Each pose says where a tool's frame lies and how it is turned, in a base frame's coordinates. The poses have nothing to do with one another.
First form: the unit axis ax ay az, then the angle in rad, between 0 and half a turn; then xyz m.
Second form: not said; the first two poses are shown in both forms.
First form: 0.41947, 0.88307, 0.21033, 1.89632, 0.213, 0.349, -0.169
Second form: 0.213, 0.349, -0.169, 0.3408, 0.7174, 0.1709, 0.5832
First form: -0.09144, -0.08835, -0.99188, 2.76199, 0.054, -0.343, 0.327
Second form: 0.054, -0.343, 0.327, -0.0898, -0.0868, -0.9741, 0.1887
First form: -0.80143, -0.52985, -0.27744, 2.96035, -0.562, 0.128, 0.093
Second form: -0.562, 0.128, 0.093, -0.7981, -0.5277, -0.2763, 0.0905
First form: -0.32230, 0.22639, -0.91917, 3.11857, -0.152, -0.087, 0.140
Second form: -0.152, -0.087, 0.140, -0.3223, 0.2264, -0.9191, 0.0115
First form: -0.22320, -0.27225, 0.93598, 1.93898, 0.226, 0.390, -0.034
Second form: 0.226, 0.390, -0.034, -0.1841, -0.2245, 0.7718, 0.5657
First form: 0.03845, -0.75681, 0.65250, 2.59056, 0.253, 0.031, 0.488
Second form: 0.253, 0.031, 0.488, 0.0370, -0.7283, 0.6279, 0.2720
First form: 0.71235, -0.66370, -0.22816, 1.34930, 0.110, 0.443, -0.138
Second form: 0.110, 0.443, -0.138, 0.4450, -0.4146, -0.1425, 0.7809
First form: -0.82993, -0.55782, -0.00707, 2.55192, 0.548, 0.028, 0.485
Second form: 0.548, 0.028, 0.485, -0.7941, -0.5338, -0.0068, 0.2906
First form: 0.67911, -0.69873, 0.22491, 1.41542, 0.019, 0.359, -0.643
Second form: 0.019, 0.359, -0.643, 0.4415, -0.4542, 0.1462, 0.7599
